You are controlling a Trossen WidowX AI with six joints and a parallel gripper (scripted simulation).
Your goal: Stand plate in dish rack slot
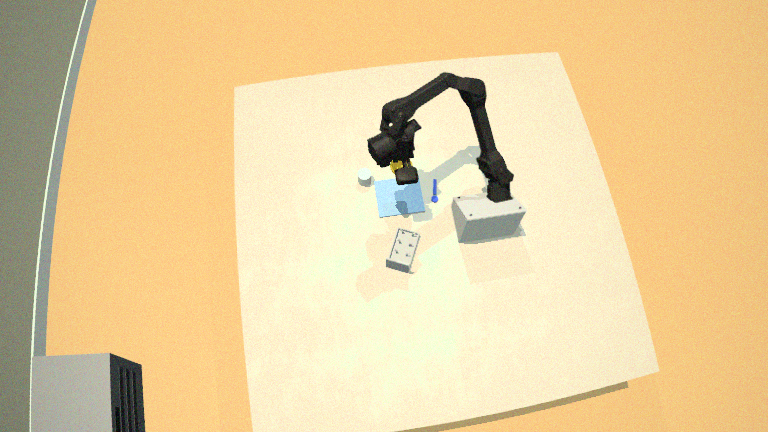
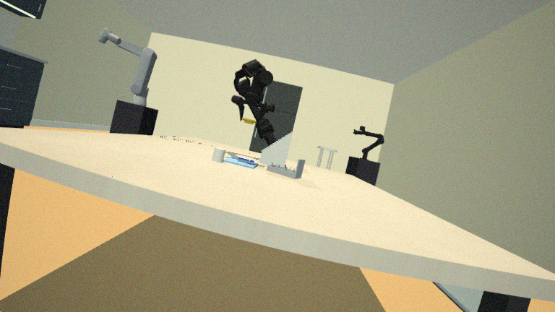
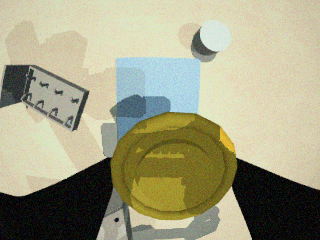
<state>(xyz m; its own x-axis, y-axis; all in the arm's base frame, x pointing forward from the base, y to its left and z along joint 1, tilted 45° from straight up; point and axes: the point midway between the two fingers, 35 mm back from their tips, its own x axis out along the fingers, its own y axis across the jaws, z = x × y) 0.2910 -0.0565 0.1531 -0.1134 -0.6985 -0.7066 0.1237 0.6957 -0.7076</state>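
Right now my gripper tip is 50 mm short of the grey dish rack, 200 mm to the right of it and 160 mm above it. The rest, counted from my gripper tip: white cup 100 mm ahead, 80 mm to the right, 150 mm below; blue spoon 110 mm behind, 30 mm to the left, 170 mm below; yellow plate 10 mm above.
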